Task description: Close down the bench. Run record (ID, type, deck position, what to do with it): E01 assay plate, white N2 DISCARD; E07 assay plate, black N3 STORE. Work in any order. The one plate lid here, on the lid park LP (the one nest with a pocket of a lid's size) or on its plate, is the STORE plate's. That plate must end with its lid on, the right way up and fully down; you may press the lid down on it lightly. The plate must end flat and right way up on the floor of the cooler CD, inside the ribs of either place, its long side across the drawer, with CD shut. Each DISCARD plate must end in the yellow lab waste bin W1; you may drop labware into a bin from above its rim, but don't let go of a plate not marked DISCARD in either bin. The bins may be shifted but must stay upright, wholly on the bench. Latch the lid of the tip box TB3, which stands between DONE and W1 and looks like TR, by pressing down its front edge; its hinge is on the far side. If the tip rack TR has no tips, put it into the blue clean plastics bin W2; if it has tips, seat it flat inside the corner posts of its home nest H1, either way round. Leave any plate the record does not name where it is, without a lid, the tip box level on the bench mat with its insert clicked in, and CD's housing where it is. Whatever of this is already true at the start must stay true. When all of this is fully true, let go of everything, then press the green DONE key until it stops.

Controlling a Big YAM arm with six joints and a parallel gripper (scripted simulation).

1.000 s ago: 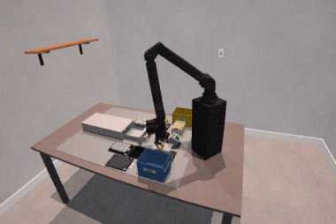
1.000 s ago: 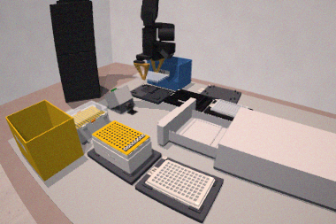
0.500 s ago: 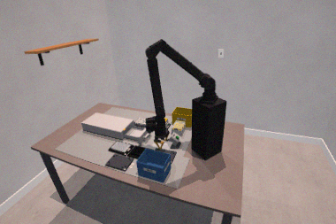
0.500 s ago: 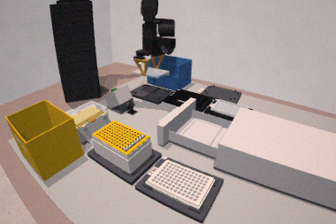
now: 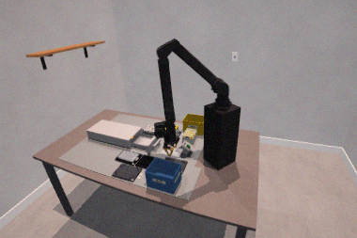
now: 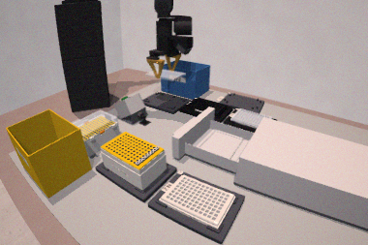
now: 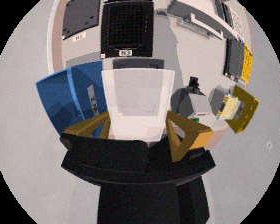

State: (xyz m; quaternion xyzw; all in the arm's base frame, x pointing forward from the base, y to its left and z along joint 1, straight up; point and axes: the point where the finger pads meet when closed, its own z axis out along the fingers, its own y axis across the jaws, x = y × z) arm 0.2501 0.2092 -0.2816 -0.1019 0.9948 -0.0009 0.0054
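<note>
The black plate is 16 cm ahead of my hand, 10 cm below it and 6 cm to the left of it. Also, from my hand: DONE key block (16 cm to the right, 7 cm below, 1 cm behind); dark lid park nest (12 cm below); plate lid (right at my hand).
</note>
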